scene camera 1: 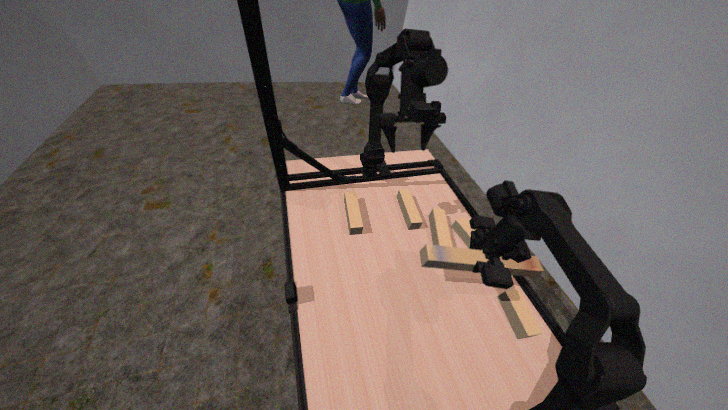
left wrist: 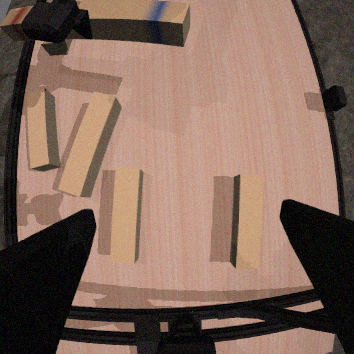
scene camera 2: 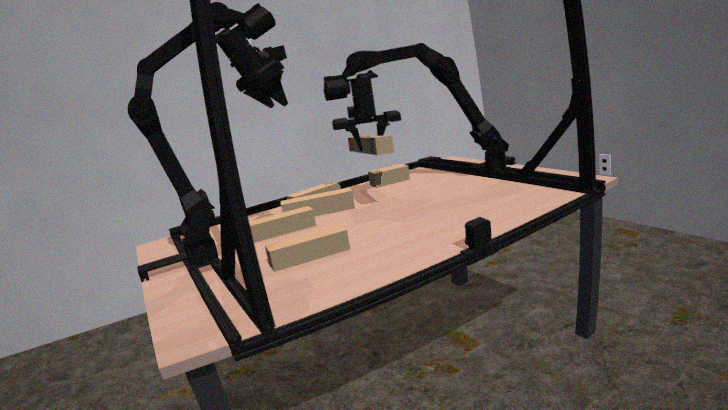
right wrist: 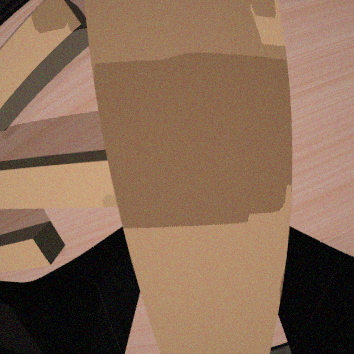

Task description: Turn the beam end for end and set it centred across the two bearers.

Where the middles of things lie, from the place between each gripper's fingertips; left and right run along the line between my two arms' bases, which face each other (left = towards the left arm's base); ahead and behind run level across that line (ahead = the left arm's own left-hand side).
Labels:
Right now my right hand is 20 mm below the beam [scene camera 1: 433,256], 20 mm short of it and 10 mm to the left of it.
Right now the beam is 30 cm to the right of my left hand, 16 cm below it and 14 cm ahead of it.

